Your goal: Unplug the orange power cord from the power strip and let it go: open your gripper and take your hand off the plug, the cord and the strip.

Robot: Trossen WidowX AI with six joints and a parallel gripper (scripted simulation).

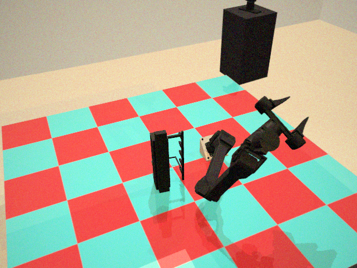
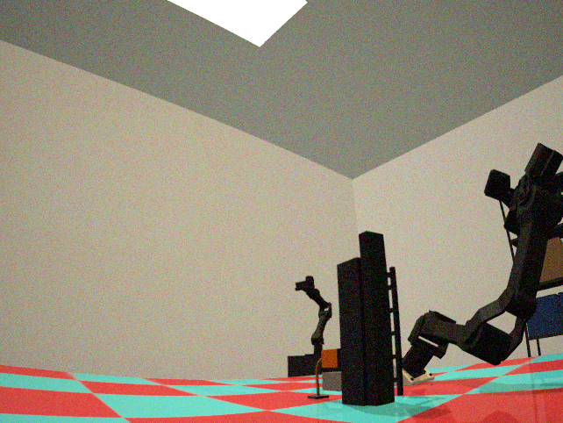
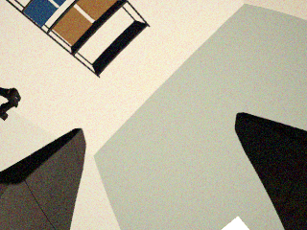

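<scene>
My gripper tip is 35 cm short of the orange plug, 33 cm to the left of it and 31 cm above it. The rest, counted from my gripper tip: black slab 37 cm ahead, 25 cm below, 24 cm to the right.
</scene>
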